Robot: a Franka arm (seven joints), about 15 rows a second.
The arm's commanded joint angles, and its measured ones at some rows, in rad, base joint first. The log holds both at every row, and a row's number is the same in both.
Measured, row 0:
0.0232 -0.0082 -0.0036 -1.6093 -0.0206 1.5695 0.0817
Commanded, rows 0 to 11:
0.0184 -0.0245 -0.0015 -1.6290 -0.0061 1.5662 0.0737
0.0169 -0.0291 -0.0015 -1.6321 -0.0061 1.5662 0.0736
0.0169 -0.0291 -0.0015 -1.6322 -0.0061 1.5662 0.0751
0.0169 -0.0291 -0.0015 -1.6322 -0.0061 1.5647 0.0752
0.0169 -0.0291 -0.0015 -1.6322 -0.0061 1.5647 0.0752
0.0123 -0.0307 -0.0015 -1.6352 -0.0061 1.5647 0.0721
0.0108 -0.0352 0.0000 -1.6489 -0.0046 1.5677 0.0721
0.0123 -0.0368 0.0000 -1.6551 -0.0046 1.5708 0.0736
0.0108 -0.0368 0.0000 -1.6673 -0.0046 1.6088 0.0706
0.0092 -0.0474 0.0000 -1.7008 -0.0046 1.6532 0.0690
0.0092 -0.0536 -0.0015 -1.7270 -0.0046 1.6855 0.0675
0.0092 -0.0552 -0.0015 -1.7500 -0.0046 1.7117 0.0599
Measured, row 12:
0.0204 -0.0151 -0.0042 -1.6620 -0.0206 1.6417 0.0813
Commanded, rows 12 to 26:
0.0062 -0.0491 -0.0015 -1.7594 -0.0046 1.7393 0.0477
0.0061 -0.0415 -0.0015 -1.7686 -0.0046 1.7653 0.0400
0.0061 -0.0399 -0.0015 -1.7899 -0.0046 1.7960 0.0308
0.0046 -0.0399 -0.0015 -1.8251 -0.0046 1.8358 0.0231
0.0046 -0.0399 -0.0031 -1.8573 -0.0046 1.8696 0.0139
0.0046 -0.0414 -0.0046 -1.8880 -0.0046 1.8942 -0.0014
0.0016 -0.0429 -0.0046 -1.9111 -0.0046 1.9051 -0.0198
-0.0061 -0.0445 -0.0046 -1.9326 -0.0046 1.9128 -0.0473
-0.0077 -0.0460 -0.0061 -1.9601 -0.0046 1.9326 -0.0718
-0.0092 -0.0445 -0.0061 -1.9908 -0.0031 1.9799 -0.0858
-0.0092 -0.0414 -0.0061 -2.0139 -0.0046 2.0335 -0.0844
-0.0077 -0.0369 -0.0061 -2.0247 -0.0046 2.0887 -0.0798
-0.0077 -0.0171 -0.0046 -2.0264 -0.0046 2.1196 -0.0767
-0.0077 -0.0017 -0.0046 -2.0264 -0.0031 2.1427 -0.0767
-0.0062 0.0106 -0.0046 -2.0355 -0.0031 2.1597 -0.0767
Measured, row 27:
0.0048 -0.0048 -0.0115 -2.0129 -0.0206 2.1116 -0.0524
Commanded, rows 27 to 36:
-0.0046 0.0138 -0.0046 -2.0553 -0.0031 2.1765 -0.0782
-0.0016 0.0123 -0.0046 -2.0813 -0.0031 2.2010 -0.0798
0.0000 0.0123 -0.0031 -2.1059 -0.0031 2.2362 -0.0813
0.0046 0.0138 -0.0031 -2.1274 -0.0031 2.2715 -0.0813
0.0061 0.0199 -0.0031 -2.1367 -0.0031 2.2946 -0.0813
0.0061 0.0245 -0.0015 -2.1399 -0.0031 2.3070 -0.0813
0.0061 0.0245 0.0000 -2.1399 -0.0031 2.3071 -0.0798
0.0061 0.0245 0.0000 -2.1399 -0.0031 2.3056 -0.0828
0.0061 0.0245 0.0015 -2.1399 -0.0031 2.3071 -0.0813
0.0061 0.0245 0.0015 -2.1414 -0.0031 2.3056 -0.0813
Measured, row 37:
0.0091 0.0362 -0.0006 -2.1246 -0.0206 2.2890 -0.0530
